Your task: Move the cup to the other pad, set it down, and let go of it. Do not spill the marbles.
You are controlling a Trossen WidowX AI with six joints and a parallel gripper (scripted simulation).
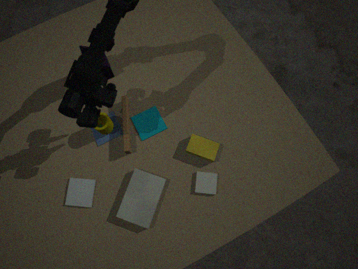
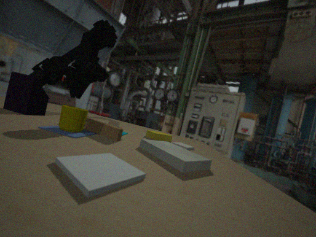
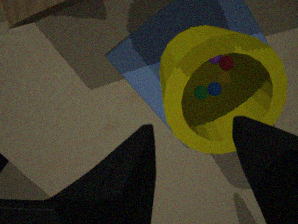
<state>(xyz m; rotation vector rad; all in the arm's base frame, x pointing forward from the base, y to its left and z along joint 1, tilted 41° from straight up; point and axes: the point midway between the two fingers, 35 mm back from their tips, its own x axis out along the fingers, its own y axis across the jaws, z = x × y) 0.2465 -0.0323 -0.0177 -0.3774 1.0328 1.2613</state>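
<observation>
Now: gripper tip 20 mm short of the yellow cup, 10 mm to the left of it and 60 mm above it. The rest, counted from my gripper tip: low wooden bar (40 mm ahead, 70 mm to the left, 90 mm below); then cyan pad (70 mm ahead, 150 mm to the left, 110 mm below); then blue pad (20 mm ahead, 10 mm to the right, 110 mm below).
</observation>
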